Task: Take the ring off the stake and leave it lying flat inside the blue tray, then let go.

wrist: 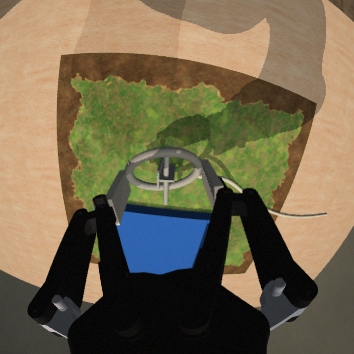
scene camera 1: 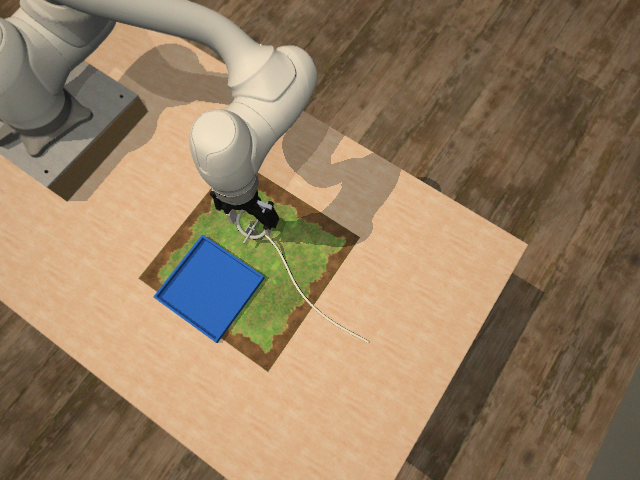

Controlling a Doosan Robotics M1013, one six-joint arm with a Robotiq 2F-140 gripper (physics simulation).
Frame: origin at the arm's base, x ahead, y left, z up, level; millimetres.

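Seen in the pictures: gripper, fingertip midpoint: [wrist: 164,175] [scene camera 1: 251,225]; arm's base at its link origin: [scene camera 1: 45,115].
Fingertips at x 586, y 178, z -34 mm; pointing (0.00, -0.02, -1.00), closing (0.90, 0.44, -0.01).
Observation:
Pixels of each thing's top centre, then the offset from my fingertips to it. Level surfaces: height alone.
- metal stake at its top centre: [wrist: 167,180] [scene camera 1: 251,228] 6 mm ahead, 6 mm right, 0 mm up
- blue tray at its top centre: [wrist: 149,255] [scene camera 1: 208,286] 29 mm ahead, 177 mm right, 34 mm down
- brown mat at its surface level: 55 mm down
- wooden table at its surface level: 55 mm down
The grey ring [scene camera 1: 253,237] [wrist: 162,151] is between the two fingertips of my gripper [scene camera 1: 250,222] [wrist: 164,175], which is shut on its opposite sides. The metal stake [scene camera 1: 250,228] [wrist: 166,172] shows inside the ring's outline, with a thin bar reaching toward the tray side. Whether the ring clears the stake's top is hard to tell. A pale cord [scene camera 1: 294,279] [wrist: 300,216] runs from the ring's right side out over the table. The blue tray [scene camera 1: 209,289] [wrist: 165,240] is close by and holds no ring.
A green and brown mat [scene camera 1: 271,310] [wrist: 110,125] lies under the stake and much of the tray. The wooden table [scene camera 1: 361,392] extends around it. The robot's base plate [scene camera 1: 111,111] is at the upper left, and the arm reaches over the table.

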